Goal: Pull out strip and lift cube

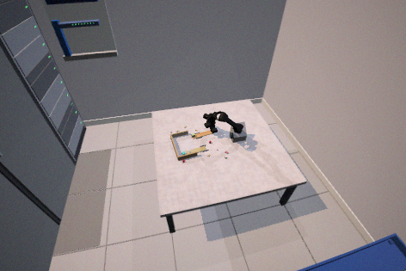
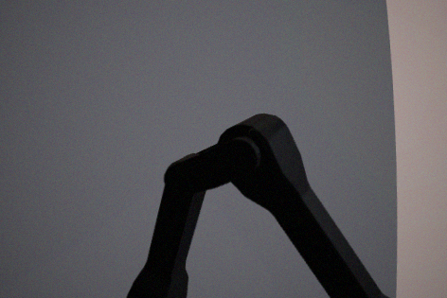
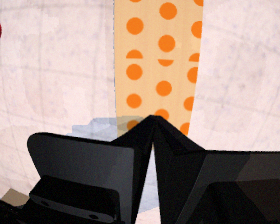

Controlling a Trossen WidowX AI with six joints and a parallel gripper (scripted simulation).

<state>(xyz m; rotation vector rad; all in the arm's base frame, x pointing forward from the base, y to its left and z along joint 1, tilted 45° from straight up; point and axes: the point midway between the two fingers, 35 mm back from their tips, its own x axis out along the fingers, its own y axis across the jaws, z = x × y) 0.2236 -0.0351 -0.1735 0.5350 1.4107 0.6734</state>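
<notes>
Right now the strip is 100 mm ahead of my gripper tip and 20 mm to the left of it.
</notes>
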